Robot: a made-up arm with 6 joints. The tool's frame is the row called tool.
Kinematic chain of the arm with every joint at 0, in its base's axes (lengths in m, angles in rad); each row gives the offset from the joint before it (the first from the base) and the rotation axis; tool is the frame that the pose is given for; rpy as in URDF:
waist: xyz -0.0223 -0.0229 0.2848 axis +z
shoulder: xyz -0.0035 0.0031 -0.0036 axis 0 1 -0.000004
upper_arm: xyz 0.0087 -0.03 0.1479 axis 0 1 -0.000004
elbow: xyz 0.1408 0.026 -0.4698 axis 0 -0.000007 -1
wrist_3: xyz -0.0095 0.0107 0.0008 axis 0 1 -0.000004
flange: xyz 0.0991 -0.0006 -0.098 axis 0 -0.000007 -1
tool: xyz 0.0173 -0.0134 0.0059 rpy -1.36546 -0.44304 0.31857
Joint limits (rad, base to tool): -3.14..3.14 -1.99..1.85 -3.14..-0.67 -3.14..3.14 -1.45..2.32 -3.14..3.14
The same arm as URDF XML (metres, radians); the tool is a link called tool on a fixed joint. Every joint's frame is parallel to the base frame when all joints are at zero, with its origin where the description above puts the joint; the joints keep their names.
<robot name="arm">
  <joint name="tool_joint" type="fixed">
    <parent link="link6"/>
    <child link="tool"/>
    <origin xyz="0.0173 -0.0134 0.0059" rpy="-1.3655 -0.443 0.3186"/>
  </joint>
  <joint name="flange" type="revolute">
    <parent link="link5"/>
    <child link="link6"/>
    <origin xyz="0.0991 -0.0006 -0.098" rpy="0 0 0"/>
    <axis xyz="0 0 -1"/>
    <limit lower="-3.14" upper="3.14"/>
  </joint>
  <joint name="wrist_3" type="revolute">
    <parent link="link4"/>
    <child link="link5"/>
    <origin xyz="-0.0095 0.0107 0.0008" rpy="0 0 0"/>
    <axis xyz="0 1 0"/>
    <limit lower="-1.45" upper="2.32"/>
  </joint>
  <joint name="elbow" type="revolute">
    <parent link="link3"/>
    <child link="link4"/>
    <origin xyz="0.1408 0.026 -0.4698" rpy="0 0 0"/>
    <axis xyz="0 0 -1"/>
    <limit lower="-3.14" upper="3.14"/>
  </joint>
  <joint name="upper_arm" type="revolute">
    <parent link="link2"/>
    <child link="link3"/>
    <origin xyz="0.0087 -0.03 0.1479" rpy="0 0 0"/>
    <axis xyz="0 1 0"/>
    <limit lower="-3.14" upper="-0.67"/>
  </joint>
  <joint name="shoulder" type="revolute">
    <parent link="link1"/>
    <child link="link2"/>
    <origin xyz="-0.0035 0.0031 -0.0036" rpy="0 0 0"/>
    <axis xyz="0 1 0"/>
    <limit lower="-1.99" upper="1.85"/>
  </joint>
  <joint name="waist" type="revolute">
    <parent link="base"/>
    <child link="link1"/>
    <origin xyz="-0.0223 -0.0229 0.2848" rpy="0 0 0"/>
    <axis xyz="0 0 1"/>
    <limit lower="-3.14" upper="3.14"/>
  </joint>
  <link name="base"/>
  <link name="link1"/>
  <link name="link2"/>
  <link name="link3"/>
  <link name="link4"/>
  <link name="link5"/>
  <link name="link6"/>
  <link name="tool"/>
</robot>

